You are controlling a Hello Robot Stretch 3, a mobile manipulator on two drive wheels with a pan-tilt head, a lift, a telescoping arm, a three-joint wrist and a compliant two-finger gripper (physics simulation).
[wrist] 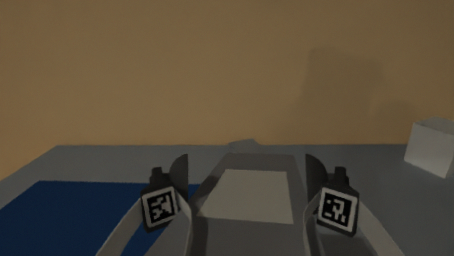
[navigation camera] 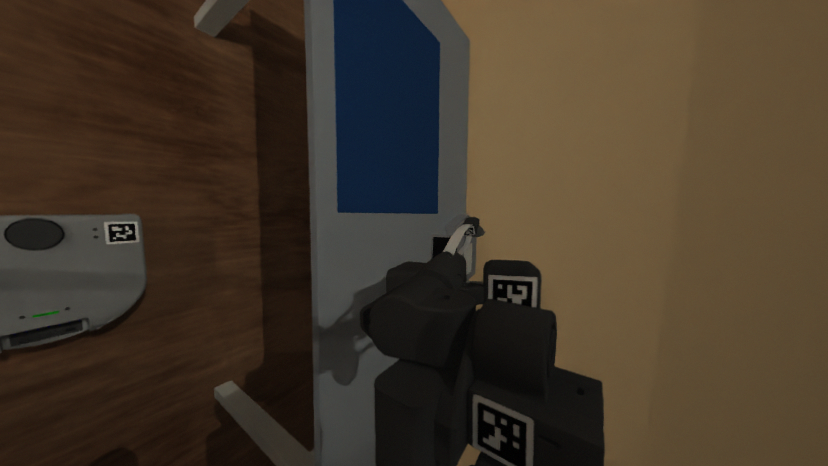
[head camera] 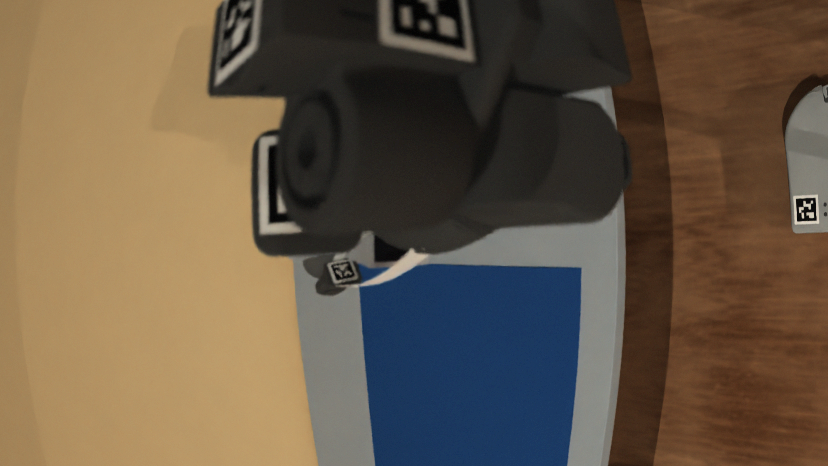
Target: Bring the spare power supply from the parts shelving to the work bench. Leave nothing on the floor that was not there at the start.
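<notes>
In the wrist view, my gripper [wrist: 246, 172] is shut on the power supply [wrist: 245, 196], a long grey box with a pale label, one fingertip on either side. The gripper [head camera: 332, 275] [navigation camera: 472, 225] also shows near the back edge of the work bench in the head and navigation views, where my dark wrist hides most of the supply. The work bench [head camera: 533, 246] [navigation camera: 382, 254] [wrist: 380, 185] has a grey top, and the supply is over it, to the right of the blue mat in the wrist view. Whether its underside touches the top, I cannot tell. The parts shelving does not show.
A blue mat [head camera: 472, 370] [navigation camera: 388, 127] [wrist: 75, 215] lies on the bench. A white block [wrist: 431, 148] stands at the right in the wrist view. A small grey object [wrist: 243, 145] is beyond the supply. Beige wall [head camera: 156, 289] borders the bench. My grey base [navigation camera: 69, 272] is on the wood floor.
</notes>
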